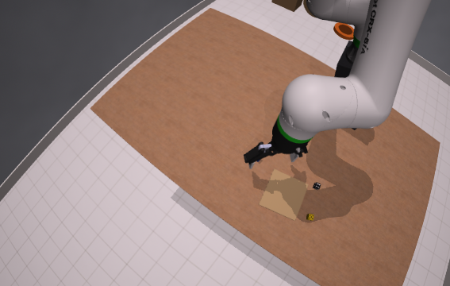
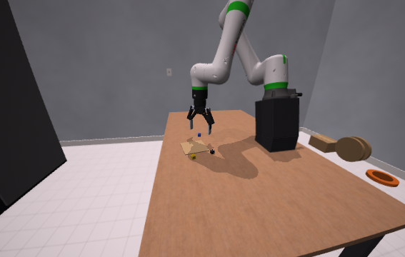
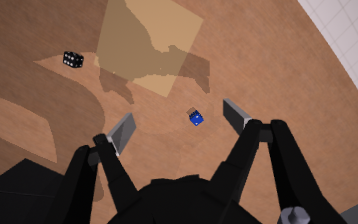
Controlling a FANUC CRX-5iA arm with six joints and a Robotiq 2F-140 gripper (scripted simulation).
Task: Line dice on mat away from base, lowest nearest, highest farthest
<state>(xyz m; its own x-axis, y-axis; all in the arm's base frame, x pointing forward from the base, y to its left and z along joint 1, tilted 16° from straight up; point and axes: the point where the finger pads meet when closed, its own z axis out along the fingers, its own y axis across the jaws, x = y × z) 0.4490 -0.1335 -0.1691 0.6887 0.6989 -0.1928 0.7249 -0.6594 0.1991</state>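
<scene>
Now: the black die 4 cm behind my hand, 19 cm to the left of it and 5 cm below it. Also, from my hand: blue die 5 cm to the right, 5 cm below; then yellow die 6 cm ahead, 23 cm to the left, 5 cm below; then tan mat 5 cm ahead, 11 cm to the left, 6 cm below.
</scene>
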